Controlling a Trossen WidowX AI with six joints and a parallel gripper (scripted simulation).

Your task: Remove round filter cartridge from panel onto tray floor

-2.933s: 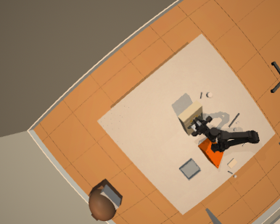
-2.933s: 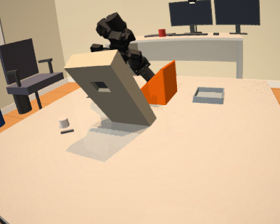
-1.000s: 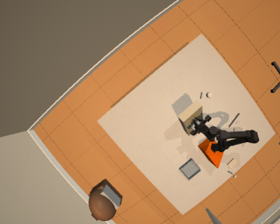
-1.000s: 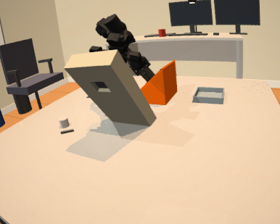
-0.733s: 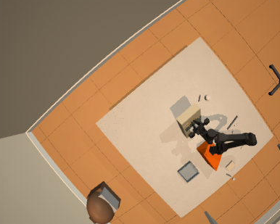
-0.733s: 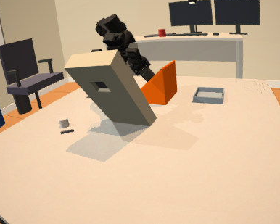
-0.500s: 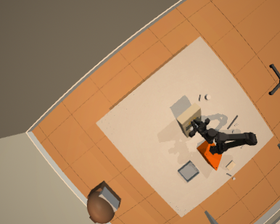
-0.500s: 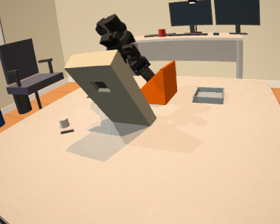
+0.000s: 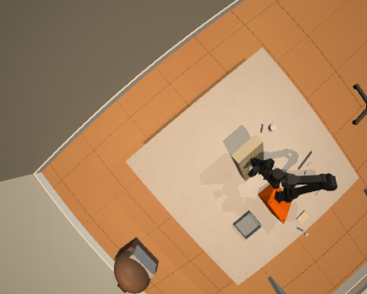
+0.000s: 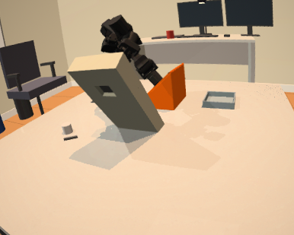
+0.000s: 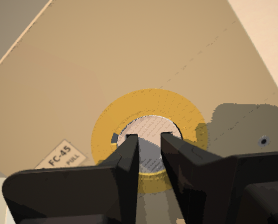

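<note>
Now: the beige service panel 8 cm below my gripper tip and 4 cm behind it. Round my gripper tip: grey tray 42 cm behind, 32 cm to the left, 23 cm below; then round filter cartridge 1 cm below, 1 cm ahead.
</note>
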